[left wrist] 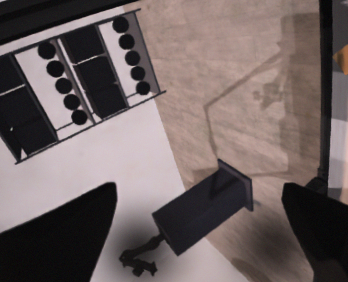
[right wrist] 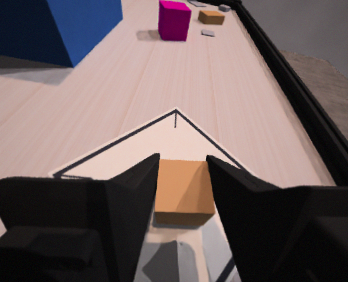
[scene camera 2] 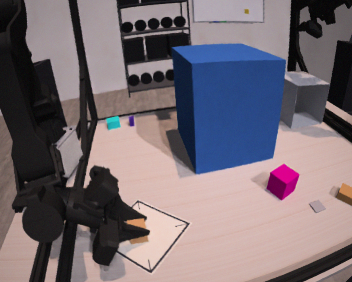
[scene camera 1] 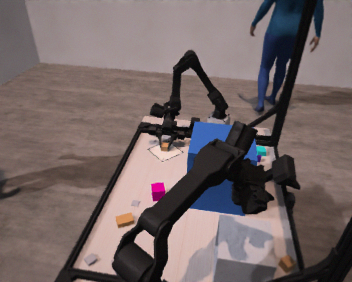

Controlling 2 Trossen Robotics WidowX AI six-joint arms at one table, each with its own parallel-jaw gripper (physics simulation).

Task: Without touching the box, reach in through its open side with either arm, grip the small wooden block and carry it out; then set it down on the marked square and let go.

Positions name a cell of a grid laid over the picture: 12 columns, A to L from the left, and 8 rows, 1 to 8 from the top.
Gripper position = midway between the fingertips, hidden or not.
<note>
In view: my left gripper (scene camera 1: J6), my right gripper (scene camera 2: F7), a magenta cube (scene camera 2: J6) and a marked square (scene camera 2: F7).
My left gripper also shows in the left wrist view (left wrist: G6). My right gripper is seen too in the right wrist view (right wrist: G5). The marked square is seen too in the right wrist view (right wrist: G4). The left wrist view does not show the magenta cube: it is out of frame.
</note>
